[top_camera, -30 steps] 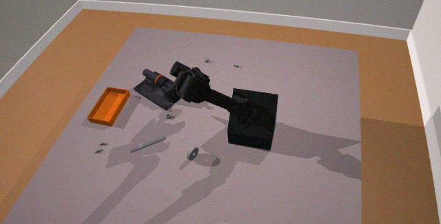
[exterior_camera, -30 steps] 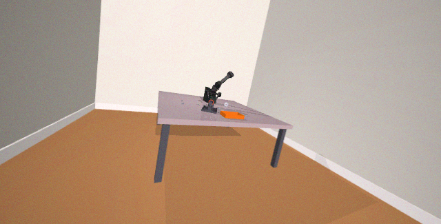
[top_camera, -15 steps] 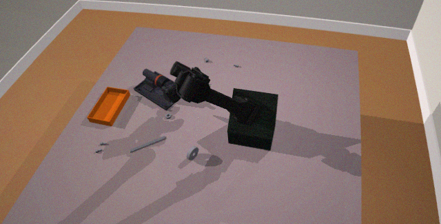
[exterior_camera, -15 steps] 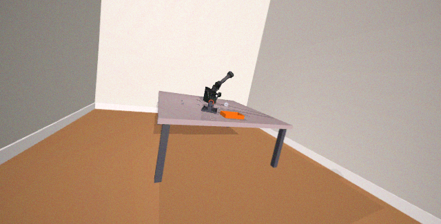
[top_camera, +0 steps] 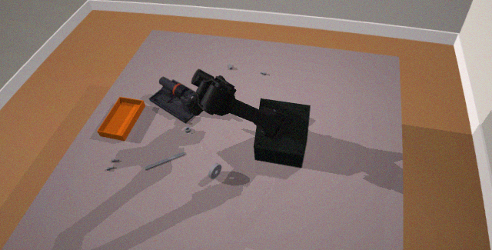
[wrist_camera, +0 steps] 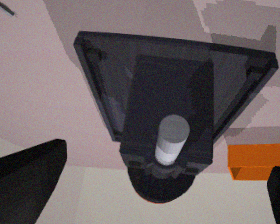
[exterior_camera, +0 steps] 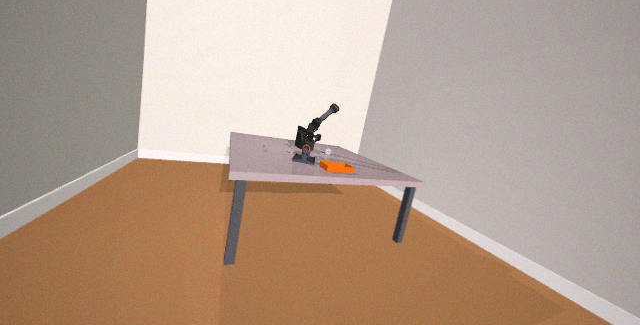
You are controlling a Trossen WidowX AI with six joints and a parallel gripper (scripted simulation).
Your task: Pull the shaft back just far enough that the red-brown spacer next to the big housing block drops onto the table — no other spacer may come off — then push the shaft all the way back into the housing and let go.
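Right now the grey shaft is 9 cm ahead of my gripper tip, 4 cm to the right of it and 2 cm below it. The rest, counted from my gripper tip: orange tray: 34 cm ahead, 9 cm to the left, 9 cm below; red-brown spacer: 12 cm ahead, 5 cm to the right, 2 cm below; small pin: 8 cm behind, 13 cm to the right, 10 cm below.
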